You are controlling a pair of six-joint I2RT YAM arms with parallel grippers.
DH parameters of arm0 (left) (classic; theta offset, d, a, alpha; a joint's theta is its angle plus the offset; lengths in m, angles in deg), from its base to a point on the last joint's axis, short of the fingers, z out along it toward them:
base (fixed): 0 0 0 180
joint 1: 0 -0.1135 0.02 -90
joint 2: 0 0 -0.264 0
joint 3: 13.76 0 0.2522 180
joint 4: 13.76 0 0.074 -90
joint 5: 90 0 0 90
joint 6: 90 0.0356 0 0
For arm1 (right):
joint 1: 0 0.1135 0.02 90
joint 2: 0 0 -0.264 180
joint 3: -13.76 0 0.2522 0
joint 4: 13.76 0 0.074 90
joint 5: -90 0 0 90
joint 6: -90 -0.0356 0 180
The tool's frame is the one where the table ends.
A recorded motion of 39 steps. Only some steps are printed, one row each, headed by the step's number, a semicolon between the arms.
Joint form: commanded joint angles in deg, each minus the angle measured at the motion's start. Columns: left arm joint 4, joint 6, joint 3, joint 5, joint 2, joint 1; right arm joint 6, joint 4, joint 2, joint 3, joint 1, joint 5.
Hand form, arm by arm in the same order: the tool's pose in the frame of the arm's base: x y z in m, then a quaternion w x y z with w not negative. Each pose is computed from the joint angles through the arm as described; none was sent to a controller.
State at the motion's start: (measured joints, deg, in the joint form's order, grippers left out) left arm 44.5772 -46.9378 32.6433 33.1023 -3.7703 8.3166; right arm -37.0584 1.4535 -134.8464 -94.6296 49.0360 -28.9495
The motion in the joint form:
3: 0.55 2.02 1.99 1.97 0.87 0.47; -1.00 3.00 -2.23 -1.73 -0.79 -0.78
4: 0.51 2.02 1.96 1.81 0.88 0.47; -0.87 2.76 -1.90 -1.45 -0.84 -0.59
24: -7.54 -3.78 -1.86 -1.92 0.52 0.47; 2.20 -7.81 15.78 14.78 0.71 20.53
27: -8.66 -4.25 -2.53 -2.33 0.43 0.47; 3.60 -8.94 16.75 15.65 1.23 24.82
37: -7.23 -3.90 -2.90 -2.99 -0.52 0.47; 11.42 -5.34 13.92 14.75 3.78 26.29
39: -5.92 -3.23 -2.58 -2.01 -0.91 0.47; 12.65 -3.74 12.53 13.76 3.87 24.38
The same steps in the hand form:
3: 0.0299 -0.0253 0.2828 0.42049 -0.05450 0.76930 -0.47791; 0.3542 0.3703 0.1046 0.43107 0.01810 0.89867 0.07905
4: 0.0301 -0.0253 0.2827 0.42132 -0.05531 0.76927 -0.47712; 0.3541 0.3696 0.1062 0.43178 0.01751 0.89814 0.08129
24: 0.0455 -0.0257 0.2776 0.43849 -0.10089 0.74863 -0.48693; 0.3062 0.3536 0.1766 0.39614 -0.07866 0.87303 0.27332
27: 0.0480 -0.0258 0.2762 0.44061 -0.10500 0.74649 -0.48744; 0.2995 0.3563 0.1810 0.38392 -0.11013 0.86568 0.30178
37: 0.0513 -0.0260 0.2711 0.42760 -0.11629 0.75870 -0.47750; 0.2836 0.3712 0.1582 0.35772 -0.20032 0.87268 0.26521
39: 0.0507 -0.0264 0.2703 0.41712 -0.11129 0.76546 -0.47718; 0.2853 0.3727 0.1503 0.35742 -0.20554 0.87892 0.23980

